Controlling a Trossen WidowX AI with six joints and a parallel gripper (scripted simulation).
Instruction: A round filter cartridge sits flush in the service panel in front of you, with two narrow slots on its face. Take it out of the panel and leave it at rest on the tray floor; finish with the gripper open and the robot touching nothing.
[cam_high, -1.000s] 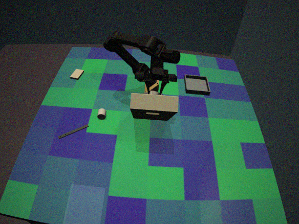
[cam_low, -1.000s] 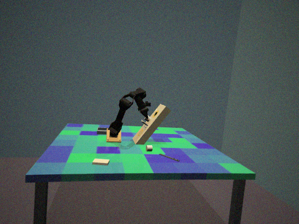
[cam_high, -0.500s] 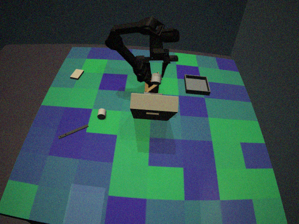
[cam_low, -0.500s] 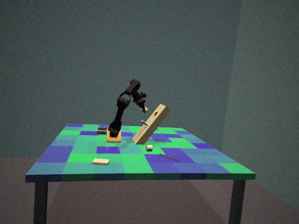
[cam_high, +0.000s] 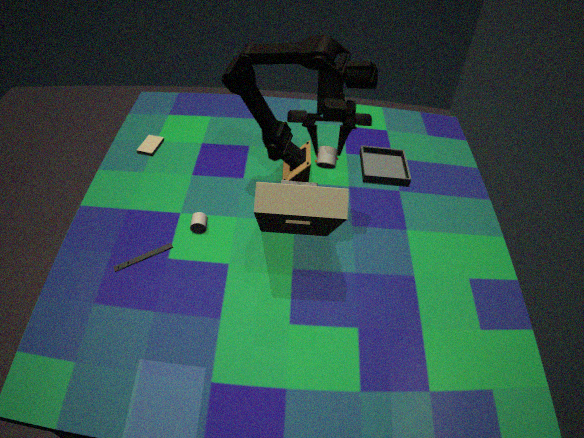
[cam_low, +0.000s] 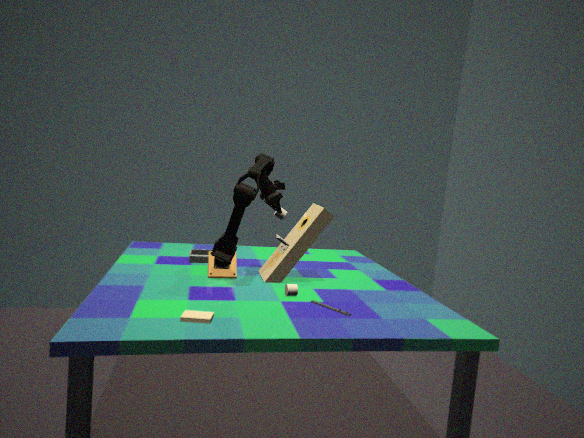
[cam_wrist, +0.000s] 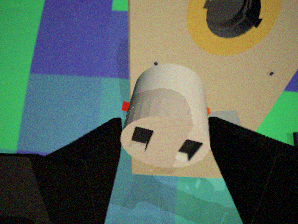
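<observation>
My gripper tip is 30 cm past the dark-walled tray, 23 cm to the right of it and 27 cm above it. Round my gripper tip: flat beige block (33 cm behind, 56 cm to the right, 27 cm below); then beige service panel (7 cm ahead, 6 cm to the right, 12 cm below); then beige round filter cartridge (right at my gripper tip).
</observation>
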